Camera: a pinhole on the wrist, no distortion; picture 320 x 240 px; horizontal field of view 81.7 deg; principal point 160.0 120.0 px. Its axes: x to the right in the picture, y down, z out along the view. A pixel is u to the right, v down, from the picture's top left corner.
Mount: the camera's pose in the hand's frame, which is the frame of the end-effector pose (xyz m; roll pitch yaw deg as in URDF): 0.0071 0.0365 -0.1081 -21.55 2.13 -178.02
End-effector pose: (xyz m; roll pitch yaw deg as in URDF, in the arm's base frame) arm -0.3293 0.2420 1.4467 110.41 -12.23 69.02
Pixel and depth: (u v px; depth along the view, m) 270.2 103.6 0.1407
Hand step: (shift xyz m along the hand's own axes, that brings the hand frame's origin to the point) -0.0802 -0.0066 0.0241
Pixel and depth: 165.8 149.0 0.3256
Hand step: -0.0079 -0.1312 0.1754
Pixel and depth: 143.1 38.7 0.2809
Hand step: 0.0209 0.0486 0.1992
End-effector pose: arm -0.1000 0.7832 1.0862 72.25 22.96 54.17
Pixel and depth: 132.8 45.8 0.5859
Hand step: 0.0696 0.0420 0.5259
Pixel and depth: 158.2 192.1 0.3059
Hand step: 0.0088 -0.1868 0.1326
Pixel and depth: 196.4 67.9 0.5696
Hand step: -0.1246 -0.0281 0.4760
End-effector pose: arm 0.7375 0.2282 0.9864 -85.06 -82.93 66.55
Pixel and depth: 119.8 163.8 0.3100
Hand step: 0.0709 -0.1435 0.1556
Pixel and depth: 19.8 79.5 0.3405
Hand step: 0.2539 -0.0108 0.2453
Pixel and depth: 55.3 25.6 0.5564
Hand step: 0.2964 0.1062 0.5249
